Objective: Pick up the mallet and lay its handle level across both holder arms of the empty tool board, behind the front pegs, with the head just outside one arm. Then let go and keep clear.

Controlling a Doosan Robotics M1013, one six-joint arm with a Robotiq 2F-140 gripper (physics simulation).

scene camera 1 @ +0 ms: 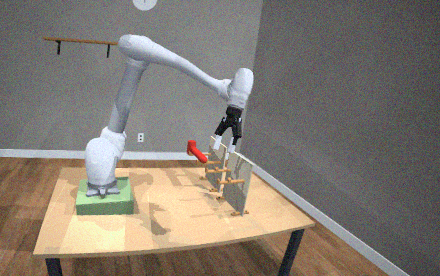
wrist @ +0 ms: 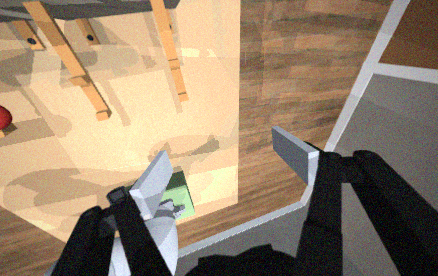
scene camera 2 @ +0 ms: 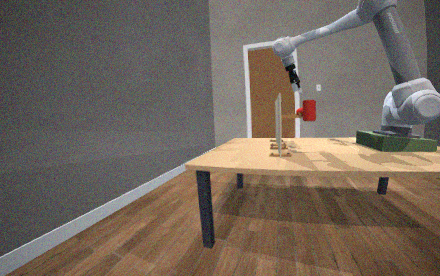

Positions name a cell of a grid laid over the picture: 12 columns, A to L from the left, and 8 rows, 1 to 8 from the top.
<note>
The gripper (scene camera 1: G5) is open and holds nothing. Also in view: a tool board (scene camera 1: G5) and a tool board (scene camera 1: F5).
The gripper also shows in the wrist view (wrist: G5).
</note>
